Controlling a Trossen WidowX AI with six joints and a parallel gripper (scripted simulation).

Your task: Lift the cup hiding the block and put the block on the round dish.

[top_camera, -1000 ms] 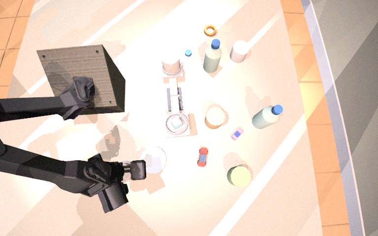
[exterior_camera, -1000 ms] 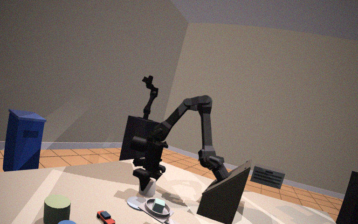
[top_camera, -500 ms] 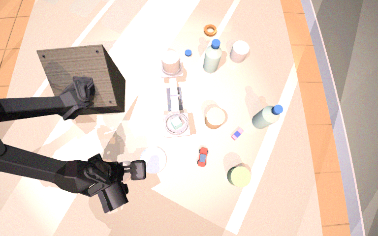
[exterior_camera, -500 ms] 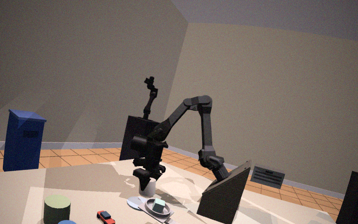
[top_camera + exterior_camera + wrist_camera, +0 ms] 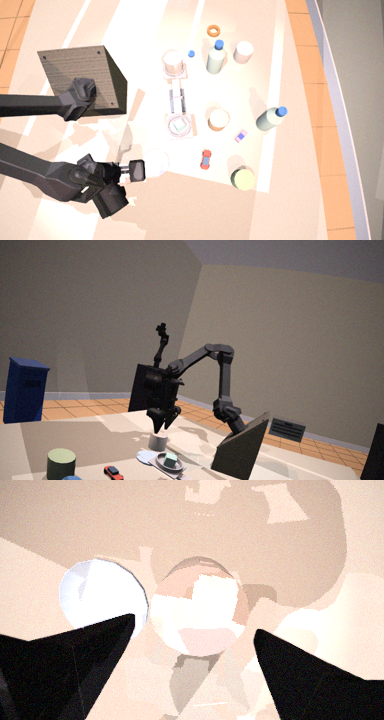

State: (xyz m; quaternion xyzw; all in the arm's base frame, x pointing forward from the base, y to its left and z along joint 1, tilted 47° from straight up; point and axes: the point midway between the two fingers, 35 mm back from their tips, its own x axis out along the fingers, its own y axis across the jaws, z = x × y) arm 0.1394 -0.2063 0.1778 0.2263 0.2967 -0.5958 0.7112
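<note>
Right now my gripper tip is 180 mm short of the teal block, 170 mm to the right of it and 10 mm below it. Also, from my gripper tip: round dish: 100 mm ahead, 40 mm to the left, 70 mm below; then red toy car: 280 mm ahead, 60 mm to the left, 60 mm below; then small balance: 170 mm ahead, 290 mm to the left, 50 mm below.
</note>
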